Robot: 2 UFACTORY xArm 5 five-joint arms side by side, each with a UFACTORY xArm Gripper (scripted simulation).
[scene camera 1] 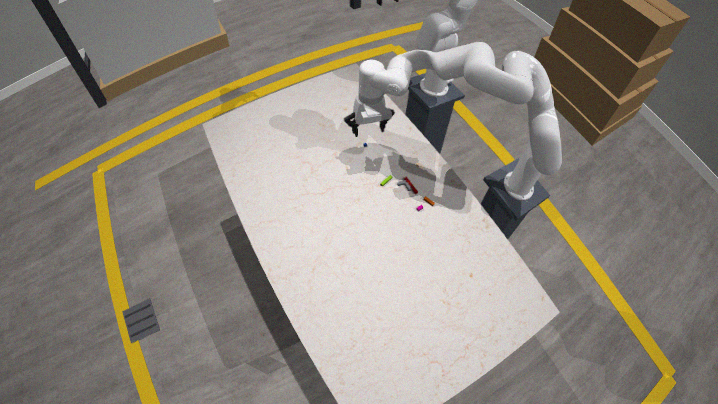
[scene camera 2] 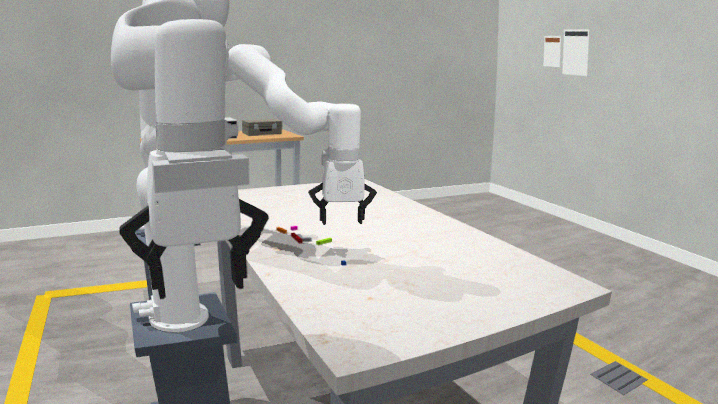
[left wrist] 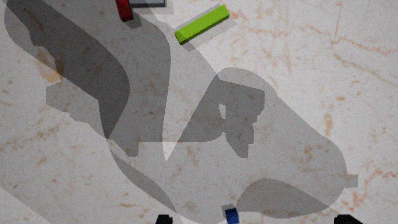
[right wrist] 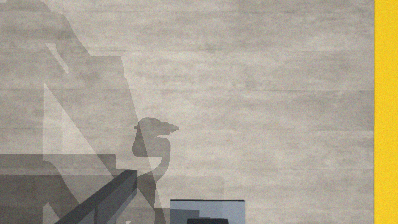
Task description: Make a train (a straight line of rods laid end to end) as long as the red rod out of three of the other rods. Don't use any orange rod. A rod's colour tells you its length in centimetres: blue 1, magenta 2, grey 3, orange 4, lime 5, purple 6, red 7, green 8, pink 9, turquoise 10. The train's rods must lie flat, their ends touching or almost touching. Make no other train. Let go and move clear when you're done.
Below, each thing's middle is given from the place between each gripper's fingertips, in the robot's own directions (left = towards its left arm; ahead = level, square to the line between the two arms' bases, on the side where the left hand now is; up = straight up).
The lime rod (left wrist: 206,22) is 150 mm to the left of my left hand (scene camera 2: 341,223), 110 mm below it and 10 mm ahead of it.
I see the lime rod 42 cm ahead of my right hand (scene camera 2: 200,289), 74 cm to the left of it and 24 cm below it.
